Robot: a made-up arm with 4 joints.
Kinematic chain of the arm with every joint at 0, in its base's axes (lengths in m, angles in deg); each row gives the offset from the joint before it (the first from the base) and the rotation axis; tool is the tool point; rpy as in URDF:
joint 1: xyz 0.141 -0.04 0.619 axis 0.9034 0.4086 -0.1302
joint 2: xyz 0 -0.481 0.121 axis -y
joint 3: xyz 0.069 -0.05 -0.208 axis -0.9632 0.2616 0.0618
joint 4: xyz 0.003 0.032 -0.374 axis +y
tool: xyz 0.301 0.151 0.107 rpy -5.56 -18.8 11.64
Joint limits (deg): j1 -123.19..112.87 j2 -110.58..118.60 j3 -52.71..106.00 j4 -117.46..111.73
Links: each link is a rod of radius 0.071 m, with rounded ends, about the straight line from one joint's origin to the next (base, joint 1, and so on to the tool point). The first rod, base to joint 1, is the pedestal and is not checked.
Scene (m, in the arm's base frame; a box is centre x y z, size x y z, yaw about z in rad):
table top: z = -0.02
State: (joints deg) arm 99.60 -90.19 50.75 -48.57
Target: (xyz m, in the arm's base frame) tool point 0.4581 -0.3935 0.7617
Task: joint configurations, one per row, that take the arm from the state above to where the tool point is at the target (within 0.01 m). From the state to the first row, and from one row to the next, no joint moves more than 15 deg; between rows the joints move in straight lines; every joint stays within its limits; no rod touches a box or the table.
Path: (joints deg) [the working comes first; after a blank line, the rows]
Joints at the target: -39.14 11.26 12.47 -41.96
Straight joint move there: clear.

1: 85.73 -80.05 46.92 -47.91
2: 71.85 -69.90 43.09 -47.25
3: 57.98 -59.76 39.27 -46.59
4: 44.10 -49.61 35.44 -45.93
5: 30.23 -39.47 31.61 -45.27
6: 16.36 -29.32 27.78 -44.61
7: 2.48 -19.18 23.96 -43.95
8: -11.39 -9.03 20.13 -43.29
9: -25.27 1.11 16.30 -42.63
10: -39.14 11.26 12.47 -41.96

